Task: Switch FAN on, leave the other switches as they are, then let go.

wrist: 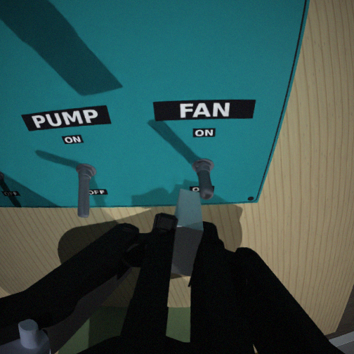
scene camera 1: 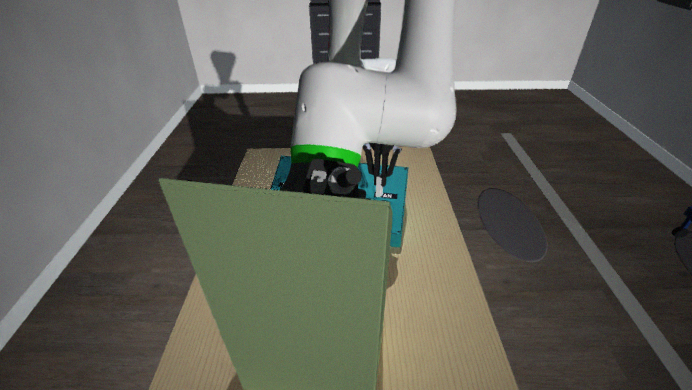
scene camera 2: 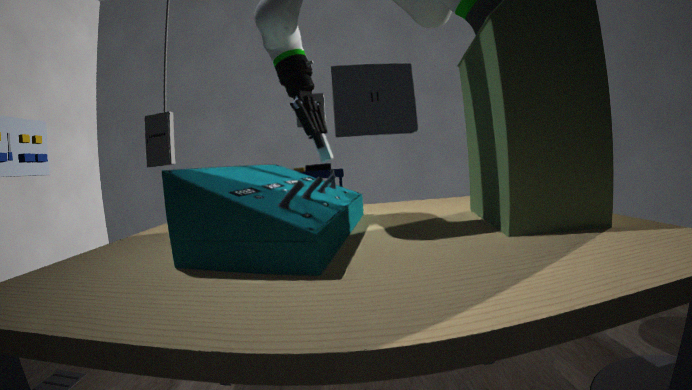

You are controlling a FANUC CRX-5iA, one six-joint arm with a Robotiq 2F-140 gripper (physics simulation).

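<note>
The teal switch panel (scene camera 1: 400, 180) (scene camera 2: 240, 255) (wrist: 150, 40) sits on the table. In the wrist view, the grey FAN lever (wrist: 204, 182) is below its FAN label (wrist: 204, 110). It looks shorter than the PUMP lever (wrist: 84, 197), and its shadow runs more steeply towards the ON side. In scene camera 2 the farthest lever (scene camera 2: 333, 180) stands more upright than the others, so FAN appears tipped to ON. PUMP leans to OFF. My gripper (scene camera 1: 379, 187) (scene camera 2: 325, 150) (wrist: 185, 208) is shut and empty, its pale fingertips just above and beside the FAN lever, apparently apart from it.
A tall green block (scene camera 1: 300, 285) (scene camera 2: 555, 150) stands on the wooden table (scene camera 1: 435, 300) (scene camera 2: 300, 310), in front of the panel's lower edge. Other levers (scene camera 2: 291, 195) (scene camera 2: 314, 187) stand beside FAN on the panel. My forearm hangs above the panel.
</note>
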